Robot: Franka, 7 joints.
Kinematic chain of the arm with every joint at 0, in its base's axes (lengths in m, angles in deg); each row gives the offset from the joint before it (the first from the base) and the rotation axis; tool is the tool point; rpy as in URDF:
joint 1: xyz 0 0 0.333 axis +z
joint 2: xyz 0 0 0 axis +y
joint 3: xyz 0 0 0.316 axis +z
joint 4: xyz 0.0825 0 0 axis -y
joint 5: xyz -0.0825 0 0.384 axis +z
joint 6: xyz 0 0 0 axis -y
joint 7: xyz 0.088 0 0 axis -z
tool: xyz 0 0 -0.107 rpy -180 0 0
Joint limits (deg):
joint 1: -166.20..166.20
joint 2: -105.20..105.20
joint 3: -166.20..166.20
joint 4: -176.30..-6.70
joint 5: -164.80..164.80
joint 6: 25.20..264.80
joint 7: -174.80..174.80
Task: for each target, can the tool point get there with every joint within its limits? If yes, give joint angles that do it. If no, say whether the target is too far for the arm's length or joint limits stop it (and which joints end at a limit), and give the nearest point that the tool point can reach.
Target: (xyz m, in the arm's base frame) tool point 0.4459 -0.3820 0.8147
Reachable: yes | joints 133.85 -54.51 4.35 -23.57 26.03 228.40 16.03
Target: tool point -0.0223 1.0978 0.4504
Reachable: no: too far | nearest point -0.0173 0.8529 0.4242 | short by 0.246 m
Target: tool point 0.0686 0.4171 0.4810
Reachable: yes | joints 35.31 -21.16 28.06 -149.44 -55.92 213.85 54.00
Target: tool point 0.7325 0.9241 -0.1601
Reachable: no: too far | nearest point 0.4917 0.6203 0.0020 | short by 0.420 m
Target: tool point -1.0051 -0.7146 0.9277
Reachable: no: too far | nearest point -0.6298 -0.4478 0.7056 | short by 0.511 m
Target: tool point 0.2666 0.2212 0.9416
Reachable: yes | joints 132.28 50.35 -137.41 -99.80 47.82 182.90 -29.84
